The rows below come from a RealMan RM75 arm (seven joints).
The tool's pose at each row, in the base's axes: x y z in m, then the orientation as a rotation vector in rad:
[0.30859 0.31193 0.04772 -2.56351 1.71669 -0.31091]
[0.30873 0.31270 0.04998 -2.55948 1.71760 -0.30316]
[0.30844 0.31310 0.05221 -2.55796 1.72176 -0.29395]
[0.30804 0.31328 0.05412 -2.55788 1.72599 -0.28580]
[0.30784 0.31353 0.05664 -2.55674 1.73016 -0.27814]
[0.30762 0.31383 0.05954 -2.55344 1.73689 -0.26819]
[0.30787 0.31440 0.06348 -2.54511 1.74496 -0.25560]
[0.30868 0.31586 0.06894 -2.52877 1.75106 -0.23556]
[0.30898 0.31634 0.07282 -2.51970 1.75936 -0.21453]
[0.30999 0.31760 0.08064 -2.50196 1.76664 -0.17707]
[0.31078 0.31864 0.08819 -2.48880 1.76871 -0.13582]
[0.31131 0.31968 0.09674 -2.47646 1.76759 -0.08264]
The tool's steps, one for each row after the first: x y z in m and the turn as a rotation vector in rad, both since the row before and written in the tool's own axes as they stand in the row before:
[-0.00033 -0.00075 -0.00225 0.00016 -0.00583 0.00238]
[-0.00017 -0.00021 -0.00227 -0.00367 -0.00467 0.00288]
[-0.00006 0.00003 -0.00196 -0.00442 -0.00344 0.00226]
[0.00002 -0.00026 -0.00253 -0.00354 -0.00357 0.00267]
[0.00000 -0.00030 -0.00291 -0.00406 -0.00492 0.00489]
[0.00003 -0.00096 -0.00387 -0.00214 -0.00799 0.00776]
[-0.00047 -0.00199 -0.00533 0.00195 -0.01613 0.01045]
[0.00002 -0.00096 -0.00380 -0.00458 -0.01294 0.00846]
[-0.00022 -0.00239 -0.00762 -0.00373 -0.02611 0.01209]
[-0.00033 -0.00204 -0.00738 -0.00602 -0.02797 0.00770]
[-0.00061 -0.00187 -0.00840 -0.00983 -0.03516 0.00612]

